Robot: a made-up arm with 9 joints. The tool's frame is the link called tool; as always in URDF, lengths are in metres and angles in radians. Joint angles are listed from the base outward.
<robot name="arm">
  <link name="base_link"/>
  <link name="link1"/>
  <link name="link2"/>
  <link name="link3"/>
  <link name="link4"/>
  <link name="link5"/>
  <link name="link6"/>
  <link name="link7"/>
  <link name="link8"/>
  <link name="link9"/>
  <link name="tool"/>
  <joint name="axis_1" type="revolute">
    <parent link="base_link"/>
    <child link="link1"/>
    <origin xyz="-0.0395 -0.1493 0.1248" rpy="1.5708 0 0"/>
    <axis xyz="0 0 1"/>
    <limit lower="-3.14" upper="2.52"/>
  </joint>
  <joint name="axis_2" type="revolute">
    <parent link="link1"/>
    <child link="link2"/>
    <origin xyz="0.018 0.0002 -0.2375" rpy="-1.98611 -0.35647 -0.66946"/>
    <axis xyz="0 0 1"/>
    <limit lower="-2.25" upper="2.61"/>
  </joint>
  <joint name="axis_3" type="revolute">
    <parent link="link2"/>
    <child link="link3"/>
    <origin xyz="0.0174 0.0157 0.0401" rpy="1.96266 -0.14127 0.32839"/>
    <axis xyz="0 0 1"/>
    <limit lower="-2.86" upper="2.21"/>
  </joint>
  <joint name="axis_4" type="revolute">
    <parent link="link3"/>
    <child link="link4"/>
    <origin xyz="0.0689 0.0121 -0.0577" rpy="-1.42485 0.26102 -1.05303"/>
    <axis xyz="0 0 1"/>
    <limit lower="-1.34" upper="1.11"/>
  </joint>
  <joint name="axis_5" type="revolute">
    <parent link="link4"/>
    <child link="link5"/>
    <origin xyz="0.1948 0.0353 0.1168" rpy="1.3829 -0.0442 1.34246"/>
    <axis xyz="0 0 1"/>
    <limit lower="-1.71" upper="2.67"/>
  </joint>
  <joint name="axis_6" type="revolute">
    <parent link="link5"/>
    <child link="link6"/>
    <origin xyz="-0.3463 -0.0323 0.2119" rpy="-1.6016 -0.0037 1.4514"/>
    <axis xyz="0 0 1"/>
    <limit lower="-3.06" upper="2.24"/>
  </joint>
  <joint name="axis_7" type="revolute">
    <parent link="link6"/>
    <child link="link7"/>
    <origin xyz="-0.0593 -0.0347 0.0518" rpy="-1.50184 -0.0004 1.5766"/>
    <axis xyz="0 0 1"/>
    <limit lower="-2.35" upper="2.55"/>
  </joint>
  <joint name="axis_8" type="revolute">
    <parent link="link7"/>
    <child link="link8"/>
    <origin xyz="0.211 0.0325 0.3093" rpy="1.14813 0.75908 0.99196"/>
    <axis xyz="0 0 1"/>
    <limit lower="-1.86" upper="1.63"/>
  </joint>
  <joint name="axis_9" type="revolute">
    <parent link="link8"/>
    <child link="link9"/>
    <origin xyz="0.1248 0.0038 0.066" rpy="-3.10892 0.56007 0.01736"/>
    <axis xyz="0 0 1"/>
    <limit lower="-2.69" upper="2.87"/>
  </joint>
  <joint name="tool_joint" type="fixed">
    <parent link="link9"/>
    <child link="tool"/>
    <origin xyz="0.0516 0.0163 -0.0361" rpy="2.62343 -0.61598 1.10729"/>
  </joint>
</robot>
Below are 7 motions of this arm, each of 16 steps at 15 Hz.
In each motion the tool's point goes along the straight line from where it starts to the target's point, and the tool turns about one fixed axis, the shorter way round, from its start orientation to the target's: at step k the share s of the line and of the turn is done. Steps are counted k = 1, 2, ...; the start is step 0. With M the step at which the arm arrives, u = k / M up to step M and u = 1 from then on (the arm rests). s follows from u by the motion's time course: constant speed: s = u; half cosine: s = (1 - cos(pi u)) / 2; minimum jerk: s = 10 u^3 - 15 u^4 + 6 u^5.
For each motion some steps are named. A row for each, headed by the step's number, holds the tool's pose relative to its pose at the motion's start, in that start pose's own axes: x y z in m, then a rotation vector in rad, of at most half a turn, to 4 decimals.
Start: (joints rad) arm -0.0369 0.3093 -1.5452 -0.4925 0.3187 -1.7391 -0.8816 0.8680 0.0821
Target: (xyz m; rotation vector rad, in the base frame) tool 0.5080 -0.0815 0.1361 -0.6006 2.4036 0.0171
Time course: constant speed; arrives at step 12
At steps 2, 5, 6, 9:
2: -0.0357 0.0052 -0.0834 0.0027 -0.1678 -0.0360
5: -0.0894 0.0131 -0.2086 0.0067 -0.4196 -0.0901
6: -0.1072 0.0157 -0.2503 0.0080 -0.5035 -0.1081
9: -0.1608 0.0236 -0.3755 0.0120 -0.7553 -0.1622

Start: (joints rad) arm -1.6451 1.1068 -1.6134 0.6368 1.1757 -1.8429 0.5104 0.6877 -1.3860
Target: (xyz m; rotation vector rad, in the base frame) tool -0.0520 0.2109 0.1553 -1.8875 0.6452 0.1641
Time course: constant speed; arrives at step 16
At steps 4, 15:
4: 0.0491 0.0071 0.0061 0.0430 0.3258 0.1132
15: 0.1842 0.0268 0.0227 0.1612 1.2219 0.4245

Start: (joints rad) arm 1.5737 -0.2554 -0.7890 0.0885 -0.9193 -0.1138 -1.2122 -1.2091 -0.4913
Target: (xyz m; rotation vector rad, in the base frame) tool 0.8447 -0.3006 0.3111 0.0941 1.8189 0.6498
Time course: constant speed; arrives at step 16
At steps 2, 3, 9, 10, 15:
2: 0.0244 0.0092 0.0443 0.0275 0.0976 -0.0308
3: 0.0367 0.0138 0.0664 0.0413 0.1465 -0.0463
9: 0.1100 0.0413 0.1993 0.1239 0.4394 -0.1388
10: 0.1222 0.0459 0.2215 0.1377 0.4882 -0.1542
15: 0.1833 0.0688 0.3322 0.2065 0.7324 -0.2313

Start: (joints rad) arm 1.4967 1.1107 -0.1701 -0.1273 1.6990 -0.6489 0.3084 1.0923 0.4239
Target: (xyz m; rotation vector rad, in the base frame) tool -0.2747 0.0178 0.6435 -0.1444 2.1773 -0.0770
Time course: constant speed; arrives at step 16
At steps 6, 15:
6: -0.0271 -0.2455 0.1442 -0.0091 0.6547 0.1635
15: -0.0678 -0.6138 0.3605 -0.0227 1.6367 0.4089

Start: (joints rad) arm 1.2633 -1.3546 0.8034 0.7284 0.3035 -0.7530 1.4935 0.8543 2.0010
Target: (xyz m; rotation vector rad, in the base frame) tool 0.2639 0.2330 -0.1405 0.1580 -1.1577 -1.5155
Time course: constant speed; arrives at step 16
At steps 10, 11, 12, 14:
10: 0.1864 -0.2834 -0.0137 -0.0272 0.3422 0.7965
11: 0.2050 -0.3117 -0.0151 -0.0299 0.3764 0.8761
12: 0.2237 -0.3401 -0.0164 -0.0326 0.4106 0.9558
14: 0.2609 -0.3968 -0.0192 -0.0381 0.4791 1.1151

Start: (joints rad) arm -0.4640 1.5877 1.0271 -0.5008 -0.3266 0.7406 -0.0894 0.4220 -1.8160
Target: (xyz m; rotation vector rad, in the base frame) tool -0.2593 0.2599 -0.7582 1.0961 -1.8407 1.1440
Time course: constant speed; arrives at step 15
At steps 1, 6, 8, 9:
1: -0.0056 0.0242 -0.0124 0.0373 -0.0928 -0.0632
6: -0.0334 0.1452 -0.0745 0.2240 -0.5567 -0.3792
8: -0.0445 0.1936 -0.0994 0.2986 -0.7422 -0.5056
9: -0.0501 0.2178 -0.1118 0.3360 -0.8350 -0.5688

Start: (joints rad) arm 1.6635 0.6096 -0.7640 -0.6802 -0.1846 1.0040 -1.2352 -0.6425 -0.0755
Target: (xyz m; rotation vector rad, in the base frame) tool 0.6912 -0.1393 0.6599 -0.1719 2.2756 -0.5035
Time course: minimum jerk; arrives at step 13
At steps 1, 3, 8, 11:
1: 0.0016 -0.0009 0.0013 0.0051 0.0085 -0.0011
3: 0.0339 -0.0193 0.0268 0.1070 0.1771 -0.0221
8: 0.2849 -0.1624 0.2255 0.8994 1.4893 -0.1859
11: 0.3904 -0.2225 0.3090 1.2328 2.0412 -0.2549

